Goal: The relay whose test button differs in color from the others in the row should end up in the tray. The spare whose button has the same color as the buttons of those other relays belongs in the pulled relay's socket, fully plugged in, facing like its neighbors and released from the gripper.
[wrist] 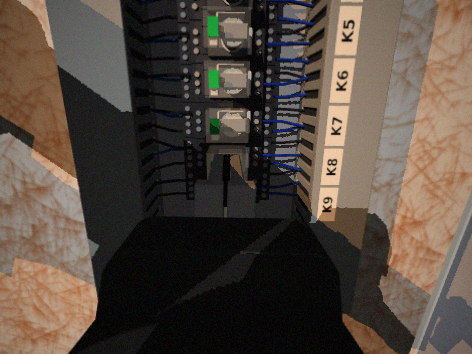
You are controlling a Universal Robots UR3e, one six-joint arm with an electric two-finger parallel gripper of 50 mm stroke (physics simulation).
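Places are measured from the arm's base along level axes (x up, y ahead, z left), in centimetres.
Where they show: gripper, fingertip midpoint: (226, 170).
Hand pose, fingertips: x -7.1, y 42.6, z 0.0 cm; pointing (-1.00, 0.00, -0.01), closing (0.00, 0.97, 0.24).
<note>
Things, the pixels of their top centre, and the offset from my fingertips.
- housing, middle of its top: (227, 169) dx -0.4, dy +0.0, dz +0.0 cm
- right duct, middle of its top: (349, 132) dx -1.1, dy +7.3, dz +4.4 cm
Three relays with clear housings and green test buttons show in the row: one (233, 34) beside label K5, one (234, 81) beside K6 and one (233, 124) beside K7, whose button is darker in shadow. Beside K8, part of another housing (212, 152) shows behind the fingertips; its button is hidden. My gripper (226, 170) is shut and empty, its fingertips over the K8 position, below the K7 relay in the view. The K9 position is largely hidden by the fingers. A differently colored button, a spare and a clearly recognizable tray do not show.
Slotted wire ducts run along both sides of the row; the right duct (367, 100) carries labels K5 to K9. Black and blue wires run to the sockets' terminals. A pale straight edge (448, 270) with a shaded surface beyond lies at lower right; I cannot tell what it is.
</note>
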